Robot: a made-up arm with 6 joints.
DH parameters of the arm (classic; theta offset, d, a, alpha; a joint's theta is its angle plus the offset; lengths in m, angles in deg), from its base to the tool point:
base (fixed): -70.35 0 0.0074 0
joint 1: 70.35 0.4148 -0.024 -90
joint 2: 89.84 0 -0.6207 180
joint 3: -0.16 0.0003 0.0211 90
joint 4: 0 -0.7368 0.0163 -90
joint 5: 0 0.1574 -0.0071 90
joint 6: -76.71 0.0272 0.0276 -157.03
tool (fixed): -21.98 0.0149 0 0
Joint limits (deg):
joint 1: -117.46..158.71
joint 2: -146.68..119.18
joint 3: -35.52..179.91
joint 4: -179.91..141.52
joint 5: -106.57..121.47
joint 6: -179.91..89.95
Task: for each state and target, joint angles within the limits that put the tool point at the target. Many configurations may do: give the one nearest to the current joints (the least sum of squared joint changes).
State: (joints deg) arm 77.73 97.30 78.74 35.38 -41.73 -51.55
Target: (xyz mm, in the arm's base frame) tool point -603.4 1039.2 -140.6
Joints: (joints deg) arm 124.87 105.50 68.69 37.26 -40.43 -50.32
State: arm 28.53 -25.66 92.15 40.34 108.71 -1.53
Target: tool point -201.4 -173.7 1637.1
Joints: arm 11.24 -36.52 38.53 34.97 106.17 -7.71
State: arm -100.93 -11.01 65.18 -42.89 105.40 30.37
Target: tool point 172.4 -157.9 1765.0
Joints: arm -41.98 -0.45 82.44 -80.35 102.31 31.82
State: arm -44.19 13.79 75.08 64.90 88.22 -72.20
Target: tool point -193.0 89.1 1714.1
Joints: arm -46.91 3.67 103.50 68.40 85.42 -75.71
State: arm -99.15 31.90 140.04 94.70 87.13 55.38
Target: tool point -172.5 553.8 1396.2
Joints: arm -75.97 10.39 151.69 89.08 86.46 55.92
